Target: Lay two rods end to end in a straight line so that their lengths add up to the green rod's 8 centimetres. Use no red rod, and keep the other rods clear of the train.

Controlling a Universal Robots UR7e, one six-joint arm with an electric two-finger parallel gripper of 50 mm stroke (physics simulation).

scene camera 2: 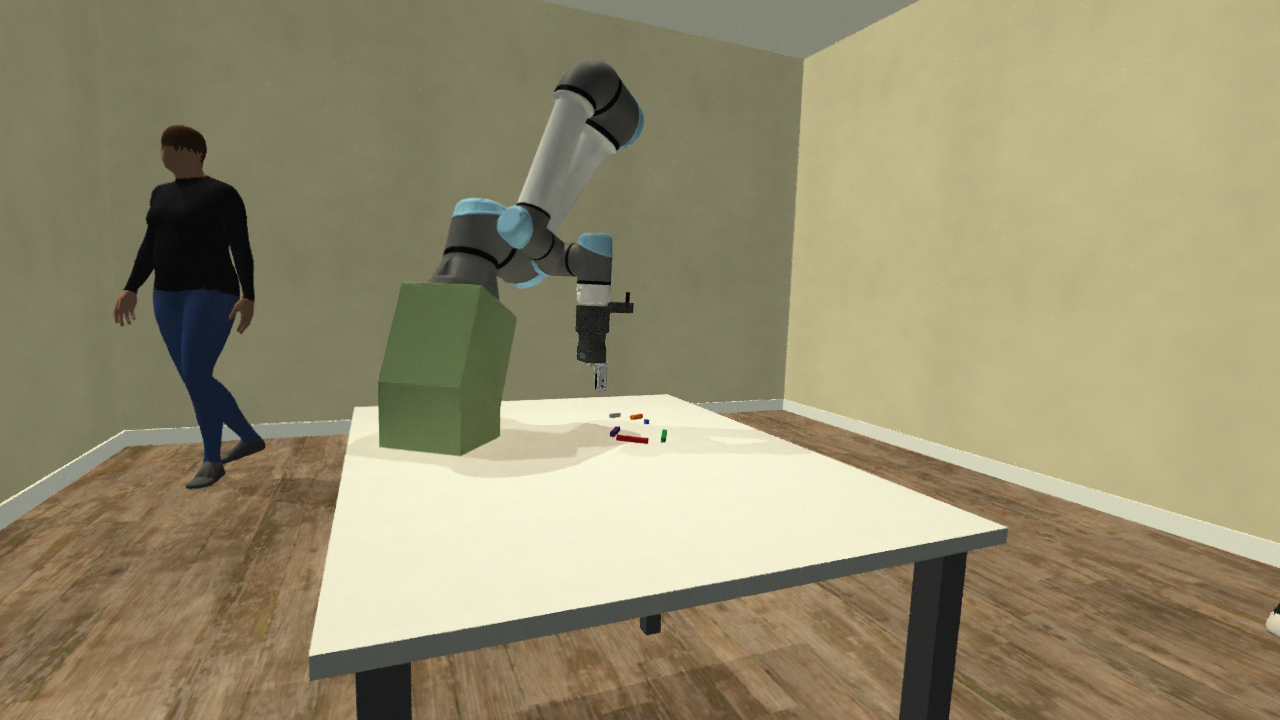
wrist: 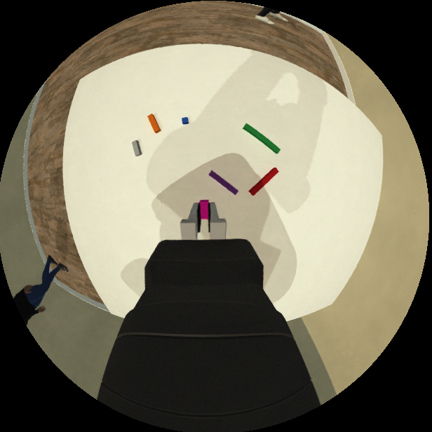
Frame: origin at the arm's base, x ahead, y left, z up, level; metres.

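Seen in the pictures: gripper, between the fingertips: (scene camera 2: 600, 389); arm's base, origin of its link: (scene camera 2: 462, 300).
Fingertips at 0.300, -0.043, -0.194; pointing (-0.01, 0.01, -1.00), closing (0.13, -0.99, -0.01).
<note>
Pixels of each thing's top centre, then the offset from my fingertips to it, as dx, dy, dz. Level surfaces: height alone.
- purple rod, centre of its top: (scene camera 2: 615, 429) +0.030, -0.029, -0.087
- green rod, centre of its top: (scene camera 2: 664, 433) +0.125, -0.089, -0.087
- red rod, centre of its top: (scene camera 2: 632, 436) +0.045, -0.105, -0.087
- orange rod, centre of its top: (scene camera 2: 636, 414) +0.131, +0.113, -0.087
- grey rod, centre of its top: (scene camera 2: 614, 413) +0.082, +0.142, -0.087
- small blue block, centre of its top: (scene camera 2: 646, 419) +0.136, +0.054, -0.087
- white table, height of its surface: dz -0.097
My gripper (scene camera 2: 600, 388) (wrist: 204, 211) is shut on a magenta rod (wrist: 204, 209) and holds it well above the table. A purple rod (scene camera 2: 614, 431) (wrist: 223, 182) lies on the table, ahead and slightly right of the fingertips in the wrist view. The green rod (scene camera 2: 664, 436) (wrist: 261, 138) lies farther up and right there, roughly parallel to the purple rod. A red rod (scene camera 2: 631, 439) (wrist: 263, 181) lies slanted to the right of the purple rod, apart from it. An orange rod (scene camera 2: 636, 416) (wrist: 154, 123), a grey rod (scene camera 2: 614, 415) (wrist: 137, 148) and a small blue block (scene camera 2: 646, 421) (wrist: 185, 120) lie apart at the upper left.
The white table (scene camera 2: 626, 537) (wrist: 110, 200) carries the rods. The green robot pedestal (scene camera 2: 429, 367) stands at the table's left side in the scene view. A person (scene camera 2: 198, 232) (wrist: 35, 292) is on the floor beyond the table. The arm's shadow falls over the purple rod.
</note>
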